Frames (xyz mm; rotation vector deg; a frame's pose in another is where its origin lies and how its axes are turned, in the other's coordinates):
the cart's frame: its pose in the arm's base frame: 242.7 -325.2 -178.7 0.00 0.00 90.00
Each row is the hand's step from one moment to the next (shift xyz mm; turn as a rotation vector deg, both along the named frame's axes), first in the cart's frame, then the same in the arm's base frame.
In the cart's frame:
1: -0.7 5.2 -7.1 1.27 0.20 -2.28
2: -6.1 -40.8 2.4 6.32 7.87 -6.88
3: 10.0 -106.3 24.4 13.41 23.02 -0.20
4: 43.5 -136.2 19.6 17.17 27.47 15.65
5: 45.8 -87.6 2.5 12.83 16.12 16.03
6: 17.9 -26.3 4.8 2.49 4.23 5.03
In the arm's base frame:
1: -5.2 -0.7 -7.1 -0.20 1.27 -2.28
2: 40.8 -6.1 2.4 -7.87 6.32 -6.88
3: 106.3 10.0 24.4 -23.02 13.41 -0.20
4: 136.2 43.5 19.6 -27.47 17.17 15.65
5: 87.6 45.8 2.5 -16.12 12.83 16.03
6: 26.3 17.9 4.8 -4.23 2.49 5.03

